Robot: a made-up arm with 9 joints. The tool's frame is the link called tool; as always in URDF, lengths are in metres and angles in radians. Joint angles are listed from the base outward. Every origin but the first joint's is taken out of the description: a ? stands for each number. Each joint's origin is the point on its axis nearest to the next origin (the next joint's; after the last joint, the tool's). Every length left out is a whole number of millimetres.
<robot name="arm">
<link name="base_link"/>
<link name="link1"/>
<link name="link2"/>
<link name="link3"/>
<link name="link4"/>
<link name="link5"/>
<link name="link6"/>
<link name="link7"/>
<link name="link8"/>
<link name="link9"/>
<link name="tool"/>
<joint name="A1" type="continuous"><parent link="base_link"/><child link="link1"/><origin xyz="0.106 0.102 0.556" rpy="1.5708 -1.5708 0"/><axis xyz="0 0 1"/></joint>
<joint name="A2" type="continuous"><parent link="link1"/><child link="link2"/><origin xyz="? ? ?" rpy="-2.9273 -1.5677 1.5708"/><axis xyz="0 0 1"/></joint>
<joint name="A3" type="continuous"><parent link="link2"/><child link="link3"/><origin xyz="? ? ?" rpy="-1.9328 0.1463 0.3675"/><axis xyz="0 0 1"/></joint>
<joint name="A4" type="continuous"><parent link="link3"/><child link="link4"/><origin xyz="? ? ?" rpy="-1.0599 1.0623 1.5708"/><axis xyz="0 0 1"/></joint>
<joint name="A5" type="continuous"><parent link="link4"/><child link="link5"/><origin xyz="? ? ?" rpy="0.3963 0.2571 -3.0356"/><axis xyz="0 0 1"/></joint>
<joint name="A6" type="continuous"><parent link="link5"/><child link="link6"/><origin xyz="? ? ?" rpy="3.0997 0.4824 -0.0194"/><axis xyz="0 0 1"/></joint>
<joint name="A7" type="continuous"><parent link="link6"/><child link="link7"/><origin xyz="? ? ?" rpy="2.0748 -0.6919 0.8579"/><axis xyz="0 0 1"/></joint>
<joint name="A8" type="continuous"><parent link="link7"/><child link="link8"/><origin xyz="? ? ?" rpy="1.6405 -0.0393 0.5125"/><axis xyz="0 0 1"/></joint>
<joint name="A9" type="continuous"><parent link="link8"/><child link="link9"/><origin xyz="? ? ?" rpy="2.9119 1.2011 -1.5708"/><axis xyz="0 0 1"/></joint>
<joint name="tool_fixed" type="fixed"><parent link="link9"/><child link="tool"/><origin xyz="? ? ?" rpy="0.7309 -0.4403 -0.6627"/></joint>
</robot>
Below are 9 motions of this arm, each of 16 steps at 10 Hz.
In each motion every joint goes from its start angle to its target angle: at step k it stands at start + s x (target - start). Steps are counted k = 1, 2, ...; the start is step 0. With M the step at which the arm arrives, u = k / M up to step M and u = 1 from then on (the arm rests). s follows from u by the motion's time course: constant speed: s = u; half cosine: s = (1 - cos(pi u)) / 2; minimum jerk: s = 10 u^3 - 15 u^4 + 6 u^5.
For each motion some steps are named. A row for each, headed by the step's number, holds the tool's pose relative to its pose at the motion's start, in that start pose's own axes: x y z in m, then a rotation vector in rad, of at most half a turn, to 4 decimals.
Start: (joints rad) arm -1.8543 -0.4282 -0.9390 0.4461 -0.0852 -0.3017 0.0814 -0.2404 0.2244
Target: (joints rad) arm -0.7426 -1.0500 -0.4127 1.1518 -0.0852 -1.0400 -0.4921 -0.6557 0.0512
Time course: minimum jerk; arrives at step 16
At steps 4, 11, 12, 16:
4: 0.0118 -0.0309 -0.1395 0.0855 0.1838 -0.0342
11: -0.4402 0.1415 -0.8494 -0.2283 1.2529 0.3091
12: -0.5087 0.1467 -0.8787 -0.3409 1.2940 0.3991
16: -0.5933 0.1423 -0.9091 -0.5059 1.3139 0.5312

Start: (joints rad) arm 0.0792 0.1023 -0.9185 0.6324 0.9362 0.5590 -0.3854 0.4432 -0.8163
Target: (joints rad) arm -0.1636 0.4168 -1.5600 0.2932 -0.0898 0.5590 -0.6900 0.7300 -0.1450
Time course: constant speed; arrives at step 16
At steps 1, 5, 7, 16:
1: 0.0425 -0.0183 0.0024 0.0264 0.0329 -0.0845
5: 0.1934 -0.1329 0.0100 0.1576 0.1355 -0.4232
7: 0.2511 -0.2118 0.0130 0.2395 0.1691 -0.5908
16: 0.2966 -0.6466 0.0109 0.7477 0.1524 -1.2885

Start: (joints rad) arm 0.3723 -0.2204 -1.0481 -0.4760 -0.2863 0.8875 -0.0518 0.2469 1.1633
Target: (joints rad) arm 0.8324 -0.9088 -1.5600 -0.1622 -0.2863 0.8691 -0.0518 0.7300 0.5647
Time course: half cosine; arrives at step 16
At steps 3, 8, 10, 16:
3: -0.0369 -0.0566 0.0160 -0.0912 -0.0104 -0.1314
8: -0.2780 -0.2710 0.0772 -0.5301 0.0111 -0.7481
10: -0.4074 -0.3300 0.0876 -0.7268 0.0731 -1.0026
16: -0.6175 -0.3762 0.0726 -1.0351 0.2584 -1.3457

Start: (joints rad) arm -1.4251 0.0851 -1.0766 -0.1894 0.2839 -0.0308 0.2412 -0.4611 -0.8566
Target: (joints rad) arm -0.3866 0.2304 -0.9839 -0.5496 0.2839 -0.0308 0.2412 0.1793 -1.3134
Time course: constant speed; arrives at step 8
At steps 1, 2, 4, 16:
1: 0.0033 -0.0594 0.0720 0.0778 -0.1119 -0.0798
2: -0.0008 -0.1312 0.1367 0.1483 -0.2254 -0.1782
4: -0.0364 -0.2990 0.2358 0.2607 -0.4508 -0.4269
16: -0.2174 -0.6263 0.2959 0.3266 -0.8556 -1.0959

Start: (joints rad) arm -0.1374 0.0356 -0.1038 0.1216 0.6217 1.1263 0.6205 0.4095 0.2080
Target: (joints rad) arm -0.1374 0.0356 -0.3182 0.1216 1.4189 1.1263 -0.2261 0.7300 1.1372
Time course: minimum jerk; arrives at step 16
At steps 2, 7, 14, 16:
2: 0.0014 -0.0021 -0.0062 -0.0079 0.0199 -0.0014
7: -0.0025 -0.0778 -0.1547 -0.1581 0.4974 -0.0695
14: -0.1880 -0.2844 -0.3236 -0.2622 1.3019 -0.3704
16: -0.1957 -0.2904 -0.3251 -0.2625 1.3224 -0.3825

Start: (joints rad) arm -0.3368 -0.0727 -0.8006 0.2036 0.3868 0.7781 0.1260 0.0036 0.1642
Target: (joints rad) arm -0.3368 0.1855 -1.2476 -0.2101 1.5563 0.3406 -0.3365 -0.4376 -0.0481
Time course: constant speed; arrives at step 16
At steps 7, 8, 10, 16:
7: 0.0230 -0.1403 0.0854 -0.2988 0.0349 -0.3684
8: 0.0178 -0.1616 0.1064 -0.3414 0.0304 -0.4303
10: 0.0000 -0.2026 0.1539 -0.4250 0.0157 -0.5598
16: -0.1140 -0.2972 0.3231 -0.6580 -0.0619 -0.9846

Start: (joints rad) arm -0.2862 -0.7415 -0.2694 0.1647 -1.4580 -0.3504 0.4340 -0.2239 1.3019
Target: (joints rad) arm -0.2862 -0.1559 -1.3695 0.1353 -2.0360 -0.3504 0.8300 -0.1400 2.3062
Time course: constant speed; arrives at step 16
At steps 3, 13, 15, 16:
3: 0.0659 0.1277 -0.0215 -0.2005 0.3338 0.0981
13: 0.0954 0.3523 -0.3808 -0.6568 1.6789 -0.0301
15: 0.0521 0.3490 -0.4442 -0.7081 1.9430 -0.1796
16: 0.0264 0.3437 -0.4688 -0.7288 2.0669 -0.2744

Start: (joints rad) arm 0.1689 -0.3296 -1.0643 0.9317 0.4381 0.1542 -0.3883 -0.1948 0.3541
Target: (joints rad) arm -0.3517 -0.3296 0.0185 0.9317 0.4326 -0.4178 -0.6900 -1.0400 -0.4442
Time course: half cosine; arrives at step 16
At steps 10, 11, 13, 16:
10: -0.1539 -0.1233 -0.0245 -0.9092 -0.2501 -0.5602
11: -0.1780 -0.1311 -0.0192 -1.0345 -0.3033 -0.6210
13: -0.2173 -0.1373 -0.0110 -1.2381 -0.3969 -0.7066
16: -0.2414 -0.1375 -0.0072 -1.3641 -0.4590 -0.7507

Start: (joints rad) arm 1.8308 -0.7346 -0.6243 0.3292 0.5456 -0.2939 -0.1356 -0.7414 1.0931
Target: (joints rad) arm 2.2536 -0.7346 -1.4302 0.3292 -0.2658 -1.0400 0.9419 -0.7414 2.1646
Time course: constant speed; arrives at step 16
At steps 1, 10, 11, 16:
1: 0.0304 0.0379 -0.0133 0.0608 0.0954 0.1132
10: -0.0382 0.4791 -0.1031 0.4181 1.0355 1.0581
11: -0.0812 0.5180 -0.1042 0.4390 1.1499 1.1451
16: -0.3483 0.6260 -0.0754 0.5034 1.7497 1.4901

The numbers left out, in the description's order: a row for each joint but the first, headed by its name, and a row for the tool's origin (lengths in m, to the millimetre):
A2: 0.079 0.216 0
A3: -0.043 0.148 0
A4: -0.055 0.045 0
A5: 0.098 -0.192 0
A6: -0.16 0.143 0
A7: -0.034 -0.027 0
A8: -0.065 0.206 0
A9: -0.047 0.274 0
tool: 0.048 -0.203 0

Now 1 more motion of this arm.
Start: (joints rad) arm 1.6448 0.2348 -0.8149 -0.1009 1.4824 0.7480 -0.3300 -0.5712 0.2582
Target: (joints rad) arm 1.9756 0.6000 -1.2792 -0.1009 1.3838 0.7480 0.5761 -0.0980 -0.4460
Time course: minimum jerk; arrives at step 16
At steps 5, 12, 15, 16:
5: 0.0089 -0.0049 0.0288 0.0043 -0.0655 -0.0229
12: -0.0609 -0.0693 0.2115 0.0745 -0.5250 -0.1023
15: -0.0886 -0.0889 0.2382 0.0924 -0.6159 -0.1230
16: -0.0892 -0.0894 0.2387 0.0928 -0.6179 -0.1236

